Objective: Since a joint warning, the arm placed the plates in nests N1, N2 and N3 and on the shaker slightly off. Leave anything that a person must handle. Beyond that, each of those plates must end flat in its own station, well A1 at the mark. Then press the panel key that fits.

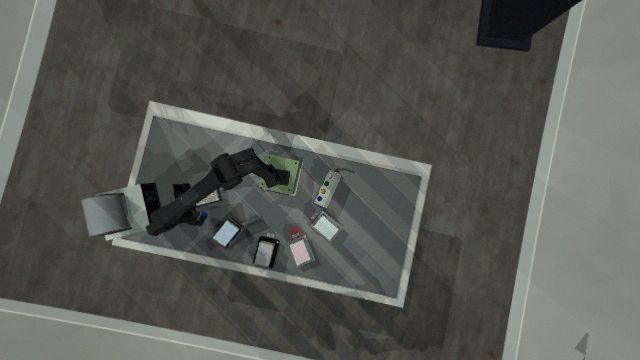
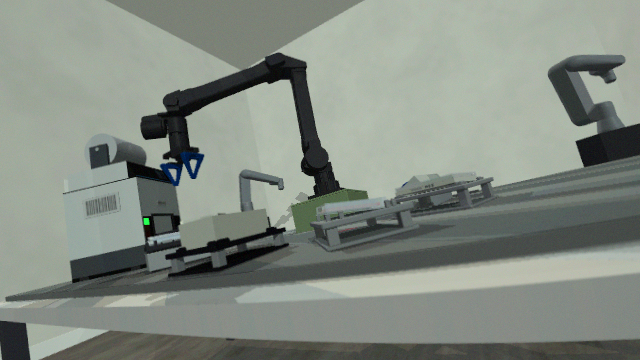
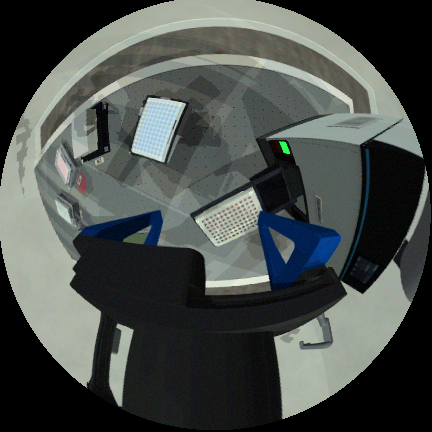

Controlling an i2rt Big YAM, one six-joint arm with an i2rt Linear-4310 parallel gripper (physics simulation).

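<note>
My gripper [image 2: 184, 180] [image 3: 209, 216] is open and empty, raised near the sealer. A blue-topped plate [image 1: 227, 233] [image 3: 159, 129] sits turned on a dark-edged station. A pale, tall plate [image 1: 266, 253] [image 2: 225, 227] [image 3: 85, 135] sits on a black station [image 1: 274, 242] [image 3: 104, 131]. A pink plate [image 1: 301, 251] [image 3: 64, 164] and a whitish plate [image 1: 326, 226] [image 3: 66, 209] sit on grey stations. The key panel [image 1: 327, 189] has whitish, green, yellow and blue keys. Station labels, A1 marks and exact seating are too small to tell.
The sealer [image 1: 120, 212] [image 2: 107, 220] [image 3: 325, 165] shows a green light; a plate with reddish wells [image 3: 232, 216] lies before it. A red piece [image 1: 295, 232] [image 3: 81, 183] lies beside the pink plate. The arm stands on a green base [image 1: 290, 162] [image 2: 307, 212].
</note>
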